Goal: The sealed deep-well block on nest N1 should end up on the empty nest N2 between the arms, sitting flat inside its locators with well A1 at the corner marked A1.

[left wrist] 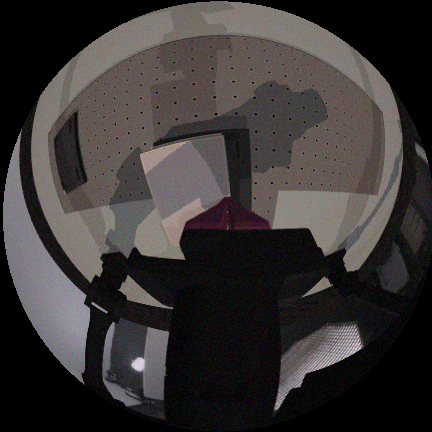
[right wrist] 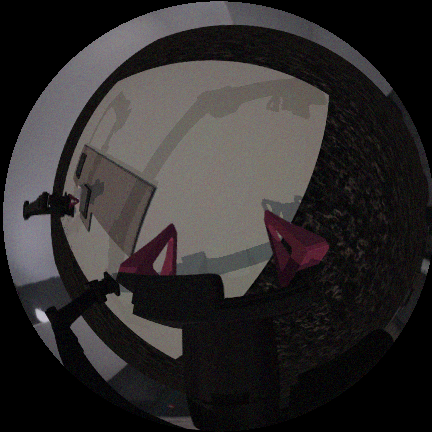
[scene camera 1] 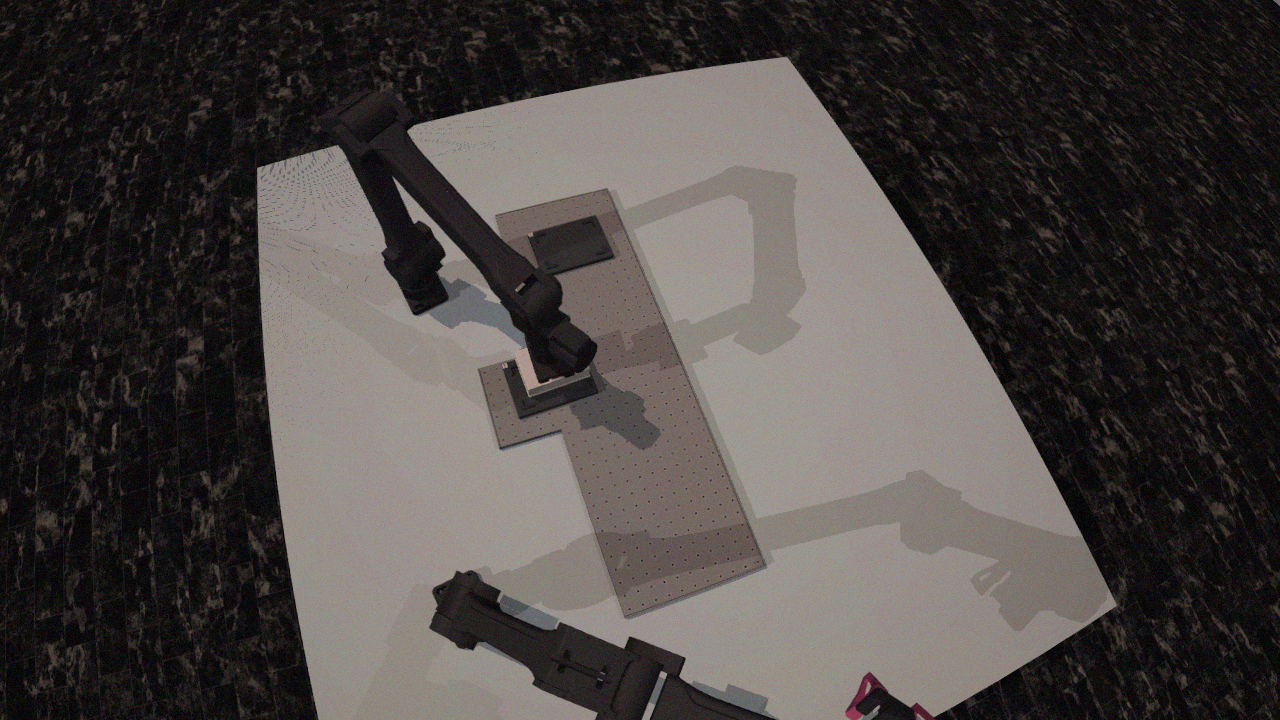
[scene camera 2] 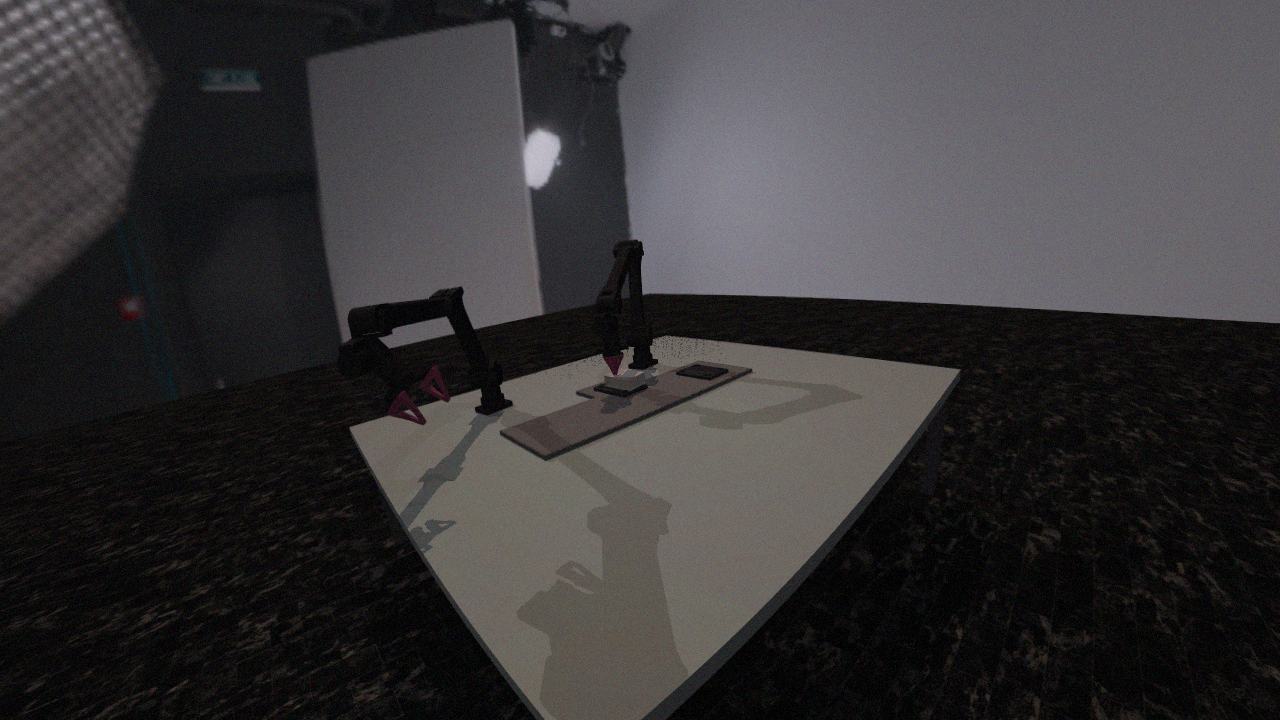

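Observation:
The white sealed block (scene camera 1: 526,368) (scene camera 2: 624,382) (left wrist: 187,175) is on the dark nest N2 (scene camera 1: 528,410) (left wrist: 241,165) between the arms. In the left wrist view it looks skewed to the nest, with a wide dark strip showing at its right; whether it lies flat and where its well A1 is cannot be told. Nest N1 (scene camera 1: 572,243) (scene camera 2: 702,370) (left wrist: 70,152) is empty. My left gripper (scene camera 2: 614,371) (left wrist: 227,201) is shut and empty, its tips at the block's near edge; contact is unclear. My right gripper (right wrist: 218,221) (scene camera 2: 435,410) is open and empty, far from the block.
Both nests stand on a perforated brown board (scene camera 1: 662,483) (scene camera 2: 572,425) (left wrist: 320,172) (right wrist: 127,200) on the white table (scene camera 1: 850,385) (scene camera 2: 769,501). The left forearm hangs over the block in scene camera 1. The right gripper is out near the table edge. Arm shadows cross board and table.

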